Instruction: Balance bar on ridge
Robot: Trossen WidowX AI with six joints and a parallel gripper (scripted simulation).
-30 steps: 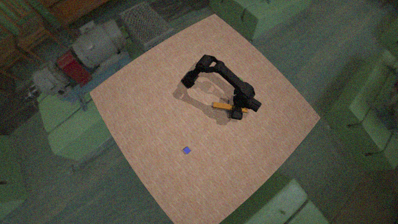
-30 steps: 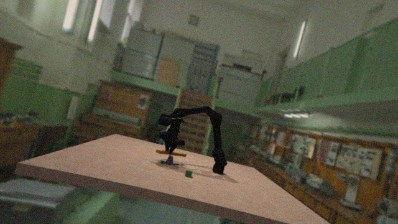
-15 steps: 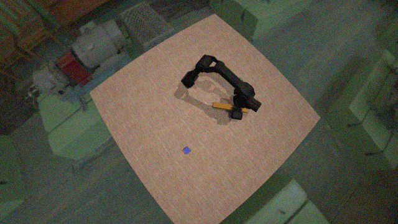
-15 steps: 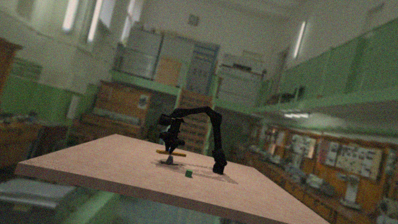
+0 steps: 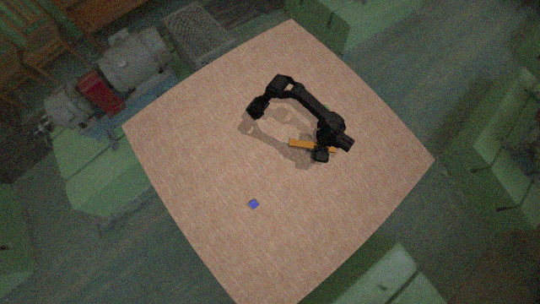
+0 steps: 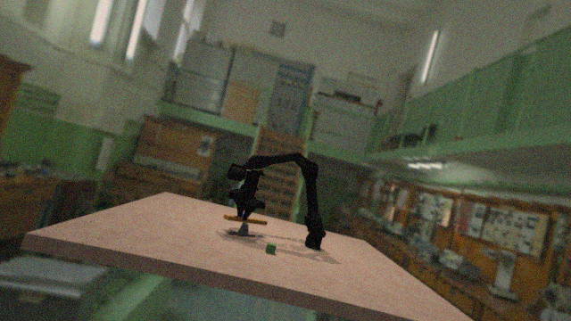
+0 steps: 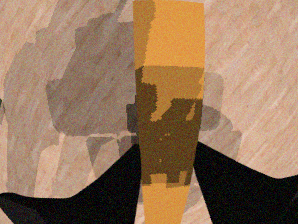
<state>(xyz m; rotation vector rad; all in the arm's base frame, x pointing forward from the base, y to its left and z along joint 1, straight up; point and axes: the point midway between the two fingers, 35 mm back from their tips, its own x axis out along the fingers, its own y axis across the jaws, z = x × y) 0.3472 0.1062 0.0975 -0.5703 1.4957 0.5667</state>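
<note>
Now: the orange bar 2 cm behind my gripper tip and 2 cm to the right of it. Round my gripper tip: small green cube: 13 cm behind, 19 cm to the left, 5 cm below; then small blue cube: 1 cm ahead, 40 cm to the right, 5 cm below.
</note>
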